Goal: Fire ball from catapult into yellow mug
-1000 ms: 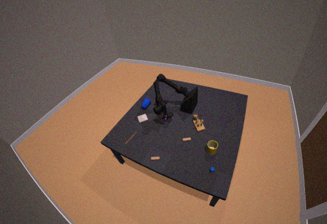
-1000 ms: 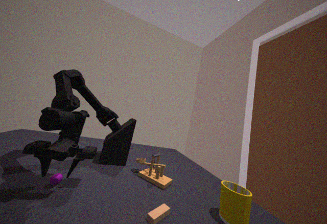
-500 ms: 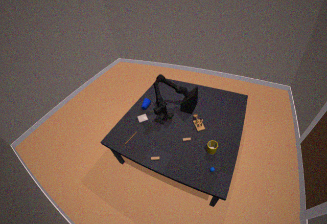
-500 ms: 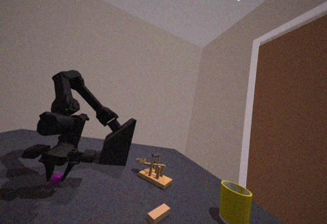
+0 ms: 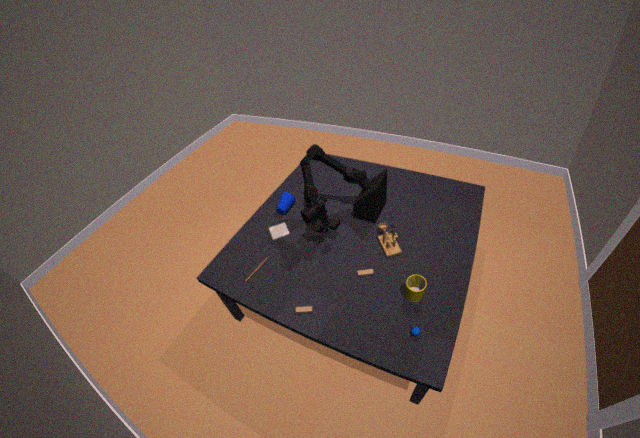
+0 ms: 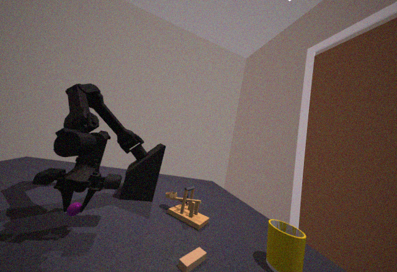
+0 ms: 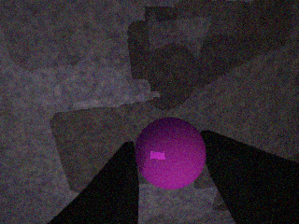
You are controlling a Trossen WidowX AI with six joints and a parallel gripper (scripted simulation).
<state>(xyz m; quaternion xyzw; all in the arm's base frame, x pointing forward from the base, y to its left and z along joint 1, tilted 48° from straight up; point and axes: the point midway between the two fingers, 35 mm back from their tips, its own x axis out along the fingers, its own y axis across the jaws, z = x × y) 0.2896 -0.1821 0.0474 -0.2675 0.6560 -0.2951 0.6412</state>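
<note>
Right now the catapult is 80 mm behind my gripper tip, 340 mm to the left of it and 20 mm above it. Also, from my gripper tip: thin stick: 350 mm ahead, 230 mm to the right, 30 mm below; white square: 60 mm ahead, 260 mm to the right, 30 mm below; purple ball: 10 mm above.
</note>
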